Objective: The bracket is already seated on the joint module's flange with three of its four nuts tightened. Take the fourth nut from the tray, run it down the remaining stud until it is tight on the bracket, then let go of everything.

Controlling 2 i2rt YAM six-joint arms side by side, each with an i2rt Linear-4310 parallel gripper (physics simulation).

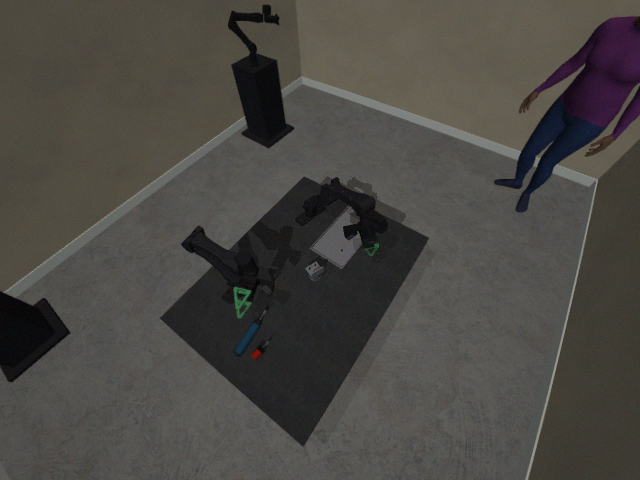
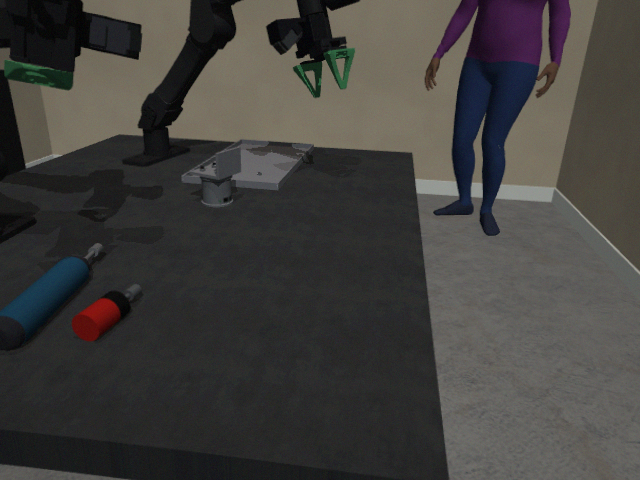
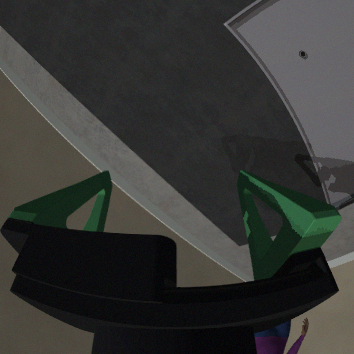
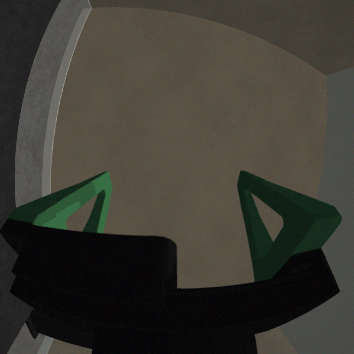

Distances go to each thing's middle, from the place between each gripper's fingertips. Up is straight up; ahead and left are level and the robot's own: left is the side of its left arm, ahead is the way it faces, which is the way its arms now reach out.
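For the tray (image 2: pixel 273 162), my left hand is 21 cm past it, 13 cm to the right of it and 20 cm above it. The red-handled tool (image 2: pixel 92 322) is 64 cm to the right of that same left hand, 15 cm behind it and 18 cm below it.
As for the red-handled tool, my right hand is 6 cm short of it, 3 cm to the left of it and 31 cm above it. The tray is 74 cm to the left of my right hand and 33 cm below it.
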